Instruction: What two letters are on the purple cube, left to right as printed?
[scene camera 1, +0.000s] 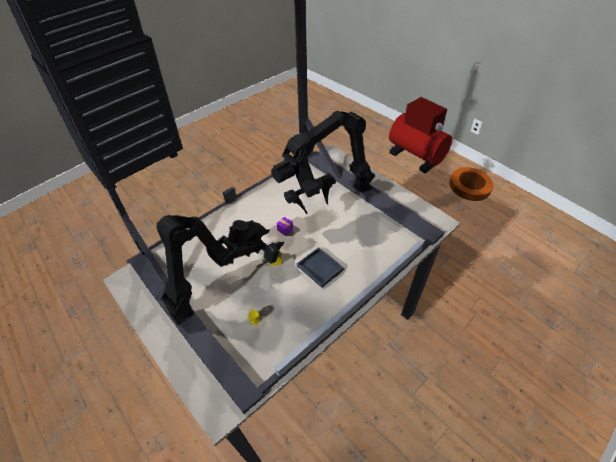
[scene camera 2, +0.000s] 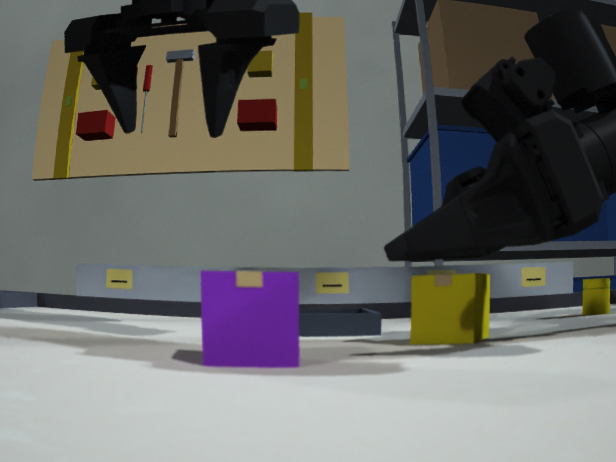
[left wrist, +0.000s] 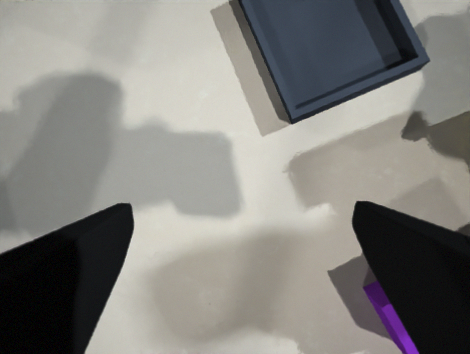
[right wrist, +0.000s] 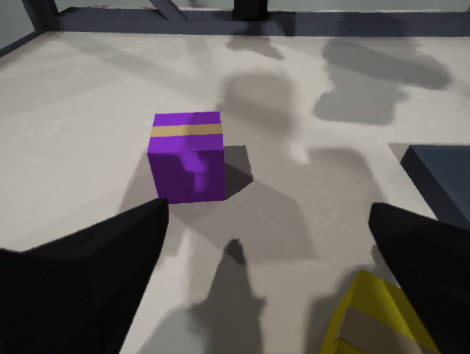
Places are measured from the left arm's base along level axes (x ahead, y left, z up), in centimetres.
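Pixels of known places: left gripper, between the fingertips: (scene camera 1: 317, 208) (scene camera 2: 169, 134) (left wrist: 244, 213); right gripper, between the fingertips: (scene camera 1: 276, 236) (scene camera 2: 395, 249) (right wrist: 268, 211); left arm's base, origin of its link: (scene camera 1: 362, 186) (right wrist: 250, 16); right arm's base, origin of its link: (scene camera 1: 181, 313).
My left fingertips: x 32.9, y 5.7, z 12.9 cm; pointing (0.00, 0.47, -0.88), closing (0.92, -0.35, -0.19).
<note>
Ahead of a thing's pixels: the offset from my left fingertips to its top centre.
A purple cube @(dx +7.3, dy -10.9, dz -10.3 cm) (scene camera 1: 285, 226) (scene camera 2: 250, 320) (left wrist: 397, 327) (right wrist: 187, 175) stands on the table with a tan strip across its top. In scene camera 2 its facing side is plain but for a tan tab at the upper edge. In the right wrist view another side shows shaded with a lighter patch. No letters can be read on the visible faces; its other sides are hidden. My left gripper (scene camera 1: 317, 207) (scene camera 2: 173, 133) (left wrist: 244, 213) is open and empty above the table, near the cube. My right gripper (scene camera 1: 275, 238) (right wrist: 268, 211) is open and empty, above the table close to the cube.
A yellow cube @(dx +19.9, dy -1.9, dz -10.3 cm) (scene camera 1: 276, 259) (scene camera 2: 442, 310) (right wrist: 372, 295) sits under my right gripper. A dark shallow tray @(dx +10.3, dy +12.4, dz -13.1 cm) (scene camera 1: 309, 275) (scene camera 2: 340, 322) (left wrist: 357, 87) (right wrist: 425, 180) lies beyond it. A small yellow cylinder @(dx +41.1, dy +12.9, dz -11.0 cm) (scene camera 1: 254, 317) (scene camera 2: 596, 297) stands farther off. A metal rail runs along the table edge.
</note>
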